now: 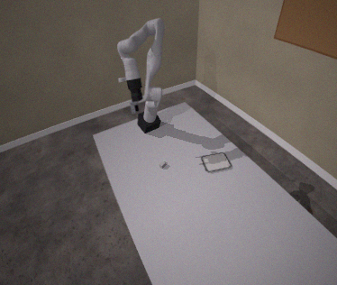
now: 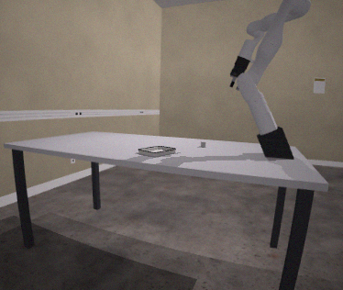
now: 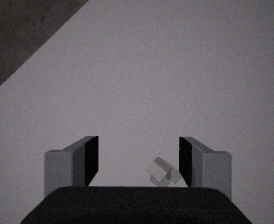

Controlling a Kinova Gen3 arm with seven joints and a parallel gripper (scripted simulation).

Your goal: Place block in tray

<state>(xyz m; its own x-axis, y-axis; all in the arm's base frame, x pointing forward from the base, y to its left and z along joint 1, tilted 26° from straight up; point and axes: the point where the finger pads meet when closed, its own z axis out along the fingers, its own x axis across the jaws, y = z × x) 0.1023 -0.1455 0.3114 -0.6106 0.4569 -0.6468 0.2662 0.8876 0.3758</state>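
Now: the grey block 15 cm ahead of my hand, 9 cm to the left of it and 36 cm below it. Also, from my hand: white tray (25 cm ahead, 43 cm to the left, 36 cm below).
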